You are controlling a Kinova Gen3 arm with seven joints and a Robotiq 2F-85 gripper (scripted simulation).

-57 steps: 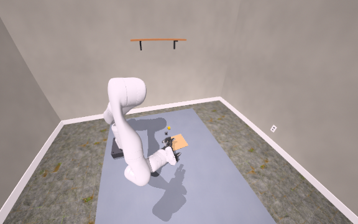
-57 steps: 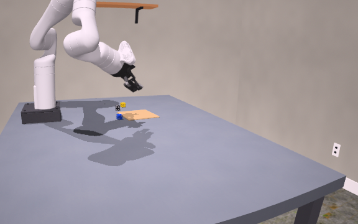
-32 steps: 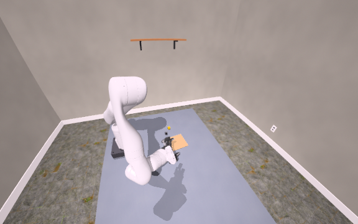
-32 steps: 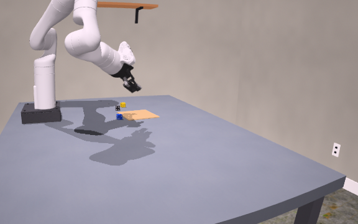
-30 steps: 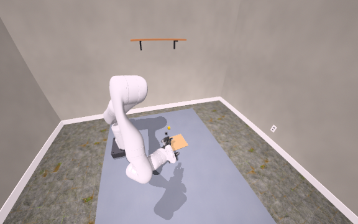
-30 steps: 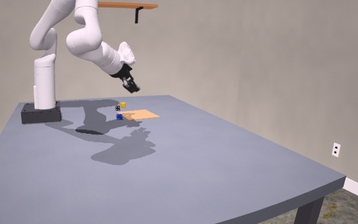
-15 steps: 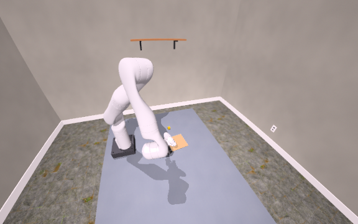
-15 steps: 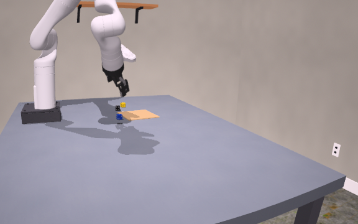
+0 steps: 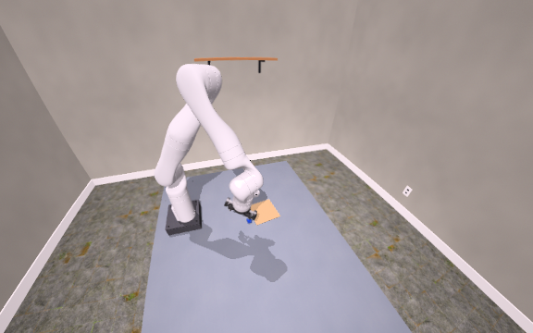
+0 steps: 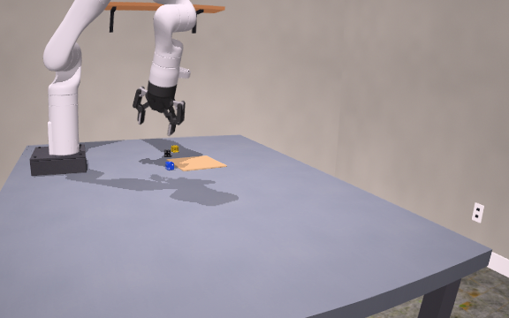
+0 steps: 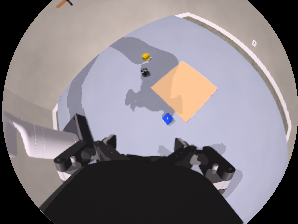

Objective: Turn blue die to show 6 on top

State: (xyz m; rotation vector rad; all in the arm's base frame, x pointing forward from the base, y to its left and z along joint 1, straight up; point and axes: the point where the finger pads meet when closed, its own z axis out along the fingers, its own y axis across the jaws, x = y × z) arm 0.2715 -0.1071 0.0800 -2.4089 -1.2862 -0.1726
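My gripper is now 50 mm short of the blue die, 40 mm to the right of it and 120 mm above it. From my hand the other things lie so: black die 60 mm ahead, 210 mm to the left, 120 mm below; mat 140 mm ahead, 90 mm to the left, 130 mm below; yellow die 100 mm ahead, 270 mm to the left, 120 mm below.
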